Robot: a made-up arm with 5 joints. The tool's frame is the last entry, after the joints. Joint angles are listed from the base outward. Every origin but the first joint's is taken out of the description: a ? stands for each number. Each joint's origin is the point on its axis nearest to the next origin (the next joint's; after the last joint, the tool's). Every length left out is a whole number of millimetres.
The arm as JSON. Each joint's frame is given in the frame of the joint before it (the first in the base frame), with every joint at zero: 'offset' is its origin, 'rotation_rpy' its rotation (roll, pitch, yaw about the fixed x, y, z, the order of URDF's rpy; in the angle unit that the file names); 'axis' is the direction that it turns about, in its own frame. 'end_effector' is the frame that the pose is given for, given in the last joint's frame.
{
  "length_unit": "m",
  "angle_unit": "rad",
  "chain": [
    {
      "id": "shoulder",
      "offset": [
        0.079,
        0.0,
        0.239
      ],
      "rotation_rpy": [
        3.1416,
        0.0,
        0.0
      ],
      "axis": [
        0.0,
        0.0,
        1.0
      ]
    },
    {
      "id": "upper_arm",
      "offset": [
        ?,
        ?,
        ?
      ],
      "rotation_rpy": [
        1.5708,
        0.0,
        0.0
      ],
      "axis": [
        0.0,
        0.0,
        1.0
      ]
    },
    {
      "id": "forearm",
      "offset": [
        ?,
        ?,
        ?
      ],
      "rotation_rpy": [
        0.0,
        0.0,
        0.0
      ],
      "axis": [
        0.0,
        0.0,
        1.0
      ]
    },
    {
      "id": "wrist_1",
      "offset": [
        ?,
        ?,
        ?
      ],
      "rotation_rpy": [
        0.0,
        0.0,
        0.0
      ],
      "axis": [
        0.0,
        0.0,
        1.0
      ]
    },
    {
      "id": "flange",
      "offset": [
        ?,
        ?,
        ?
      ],
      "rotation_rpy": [
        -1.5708,
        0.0,
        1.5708
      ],
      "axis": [
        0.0,
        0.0,
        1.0
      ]
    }
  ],
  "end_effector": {
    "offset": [
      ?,
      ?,
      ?
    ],
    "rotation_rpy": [
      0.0,
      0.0,
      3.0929
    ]
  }
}
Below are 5 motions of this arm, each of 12 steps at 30 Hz.
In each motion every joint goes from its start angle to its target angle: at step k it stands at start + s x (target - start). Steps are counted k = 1, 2, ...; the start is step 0. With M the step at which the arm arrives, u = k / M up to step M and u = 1 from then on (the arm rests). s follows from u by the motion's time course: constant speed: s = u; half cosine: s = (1 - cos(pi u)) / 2; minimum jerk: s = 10 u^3 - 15 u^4 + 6 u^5.
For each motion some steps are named. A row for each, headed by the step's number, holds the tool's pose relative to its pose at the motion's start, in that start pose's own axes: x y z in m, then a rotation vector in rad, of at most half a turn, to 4 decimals.
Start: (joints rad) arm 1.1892 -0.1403 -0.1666 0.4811 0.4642
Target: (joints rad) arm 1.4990 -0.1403 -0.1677 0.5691 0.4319
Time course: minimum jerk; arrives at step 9
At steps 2, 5, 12:
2: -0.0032 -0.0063 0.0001 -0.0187 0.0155 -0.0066
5: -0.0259 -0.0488 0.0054 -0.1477 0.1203 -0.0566
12: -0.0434 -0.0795 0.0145 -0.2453 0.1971 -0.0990

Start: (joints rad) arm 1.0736 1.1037 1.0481 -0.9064 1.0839
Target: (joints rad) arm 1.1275 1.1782 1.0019 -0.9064 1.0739
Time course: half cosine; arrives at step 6
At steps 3, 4, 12:
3: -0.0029 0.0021 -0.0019 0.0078 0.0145 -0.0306
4: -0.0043 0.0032 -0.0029 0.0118 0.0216 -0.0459
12: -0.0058 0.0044 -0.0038 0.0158 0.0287 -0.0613

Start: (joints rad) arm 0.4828 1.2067 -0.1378 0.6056 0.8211
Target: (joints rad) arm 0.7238 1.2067 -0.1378 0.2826 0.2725
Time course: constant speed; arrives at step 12
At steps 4, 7, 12:
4: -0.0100 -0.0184 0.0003 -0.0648 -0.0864 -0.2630
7: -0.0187 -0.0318 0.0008 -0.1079 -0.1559 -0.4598
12: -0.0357 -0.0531 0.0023 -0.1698 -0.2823 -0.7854

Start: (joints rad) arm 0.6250 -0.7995 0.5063 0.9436 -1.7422
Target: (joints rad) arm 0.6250 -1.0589 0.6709 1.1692 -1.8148
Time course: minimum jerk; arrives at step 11
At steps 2, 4, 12:
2: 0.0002 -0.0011 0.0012 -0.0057 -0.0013 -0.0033
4: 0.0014 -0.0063 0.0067 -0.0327 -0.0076 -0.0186
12: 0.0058 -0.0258 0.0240 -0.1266 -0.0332 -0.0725

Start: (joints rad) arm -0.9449 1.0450 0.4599 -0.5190 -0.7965
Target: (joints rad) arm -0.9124 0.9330 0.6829 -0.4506 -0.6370
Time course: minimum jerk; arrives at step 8
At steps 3, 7, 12:
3: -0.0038 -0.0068 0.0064 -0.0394 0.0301 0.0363
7: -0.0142 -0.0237 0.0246 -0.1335 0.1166 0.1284
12: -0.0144 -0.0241 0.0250 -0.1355 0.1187 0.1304

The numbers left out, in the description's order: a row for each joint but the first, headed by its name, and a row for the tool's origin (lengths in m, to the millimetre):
upper_arm: 0.032 0.001 0.0
forearm: 0.027 -0.11 0.0
wrist_1: 0.206 -0.008 0.0
flange: 0.061 0.0 0.0
tool: 0.0 0.0 0.0

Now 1 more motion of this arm.
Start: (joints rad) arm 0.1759 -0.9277 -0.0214 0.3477 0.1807
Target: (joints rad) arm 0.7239 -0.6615 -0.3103 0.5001 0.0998
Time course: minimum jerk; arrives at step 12
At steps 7, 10, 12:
7: -0.0036 -0.0491 -0.0107 -0.2929 0.1153 0.1375
10: -0.0028 -0.0751 -0.0096 -0.4400 0.1635 0.1948
12: -0.0026 -0.0781 -0.0092 -0.4570 0.1687 0.2010

